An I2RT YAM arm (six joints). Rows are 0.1 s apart.
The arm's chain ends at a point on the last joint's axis. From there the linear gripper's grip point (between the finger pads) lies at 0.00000 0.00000 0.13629 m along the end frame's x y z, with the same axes.
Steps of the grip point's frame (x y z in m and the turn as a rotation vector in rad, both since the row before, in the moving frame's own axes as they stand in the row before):
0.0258 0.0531 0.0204 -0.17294 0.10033 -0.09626
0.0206 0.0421 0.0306 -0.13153 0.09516 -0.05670
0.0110 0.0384 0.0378 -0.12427 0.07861 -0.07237
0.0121 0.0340 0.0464 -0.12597 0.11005 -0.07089
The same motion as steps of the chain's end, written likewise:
0.0111 0.0304 0.0231 -0.17294 0.10033 -0.09626
0.0072 0.0246 0.0324 -0.13153 0.09516 -0.05670
-0.0003 0.0219 0.0393 -0.12427 0.07861 -0.07237
-0.0034 0.0175 0.0483 -0.12597 0.11005 -0.07089

